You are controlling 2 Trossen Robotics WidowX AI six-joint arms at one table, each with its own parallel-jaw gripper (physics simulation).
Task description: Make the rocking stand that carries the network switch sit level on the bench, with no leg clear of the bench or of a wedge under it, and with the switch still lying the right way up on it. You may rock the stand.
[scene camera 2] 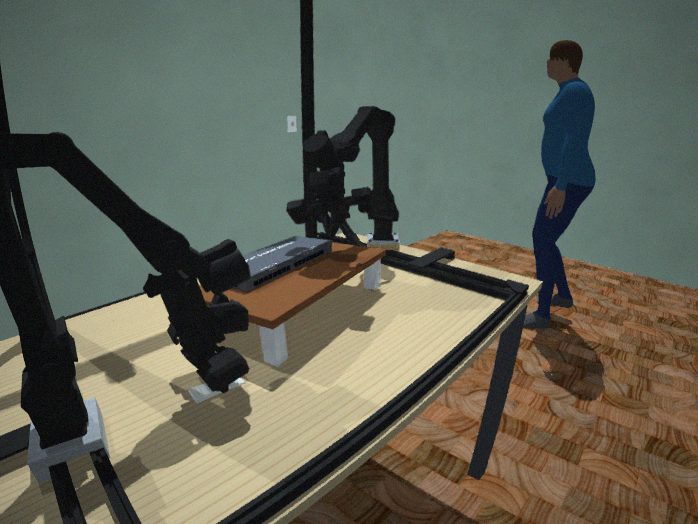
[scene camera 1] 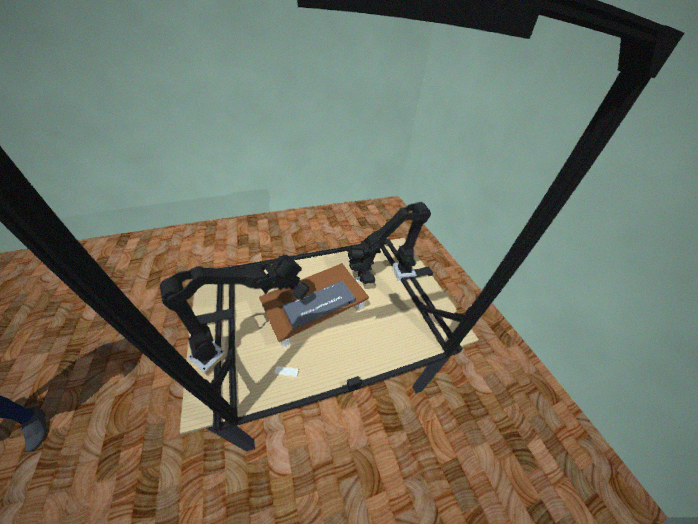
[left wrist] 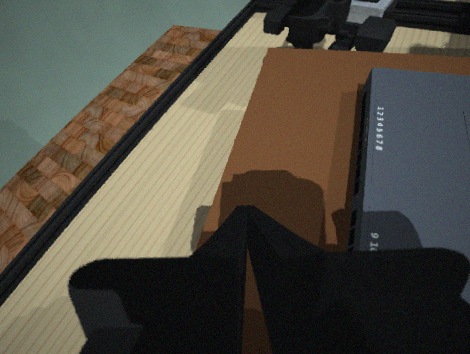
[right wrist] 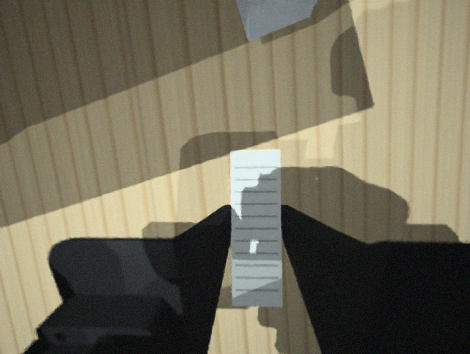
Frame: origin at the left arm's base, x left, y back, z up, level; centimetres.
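Where they show: left gripper, fingertip midpoint: (scene camera 2: 329, 239) (scene camera 1: 299, 278) (left wrist: 244, 213); right gripper, fingertip midpoint: (scene camera 1: 359, 279) (right wrist: 255, 212); left arm's base, origin of the base link: (scene camera 2: 383, 237) (scene camera 1: 206, 354); right arm's base, origin of the base link: (scene camera 2: 63, 427) (scene camera 1: 404, 268).
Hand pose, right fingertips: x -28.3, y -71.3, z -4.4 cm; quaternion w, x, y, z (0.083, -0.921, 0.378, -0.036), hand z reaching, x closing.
Observation:
Each offset is from my right fingertips to the centre of the thing. "spot": to the spot under its first point. Level surfaces: height alone.
The stand's brown board @[dz +5.0, dx +8.0, dy +28.3 cm] (scene camera 1: 332, 275) (scene camera 2: 324, 279) (left wrist: 300, 110) carries the dark grey switch @[dz +11.2, dx +3.3, dy +30.7 cm] (scene camera 1: 321, 304) (scene camera 2: 287, 259) (left wrist: 420, 165), which lies flat, label up. Pale legs show below it, a near one (scene camera 2: 274, 344) (right wrist: 272, 17) and a farther one @[spot: dz +4.6, dx +24.7, dy +39.1 cm] (scene camera 2: 372, 274). I cannot tell whether every leg touches the bench. My left gripper (scene camera 1: 304, 293) (left wrist: 244, 213) is shut and empty at the board; contact is unclear. My right gripper (scene camera 2: 222, 383) (right wrist: 255, 212) is shut on a pale ridged wedge @[dz +0.3, dx -0.5, dy -0.5 cm] (scene camera 2: 205, 392) (right wrist: 256, 230), low at the bench beside the near leg, apart from it.
A second white wedge @[dz +0.3, dx -0.2, dy +57.9 cm] (scene camera 1: 286, 371) lies on the bench @[dz +0.0 cm] (scene camera 1: 389, 338), toward the lower left in scene camera 1. Black frame rails (scene camera 1: 315, 397) (scene camera 2: 360, 434) run along the bench edges. A person (scene camera 2: 568, 135) stands beyond the bench in scene camera 2.

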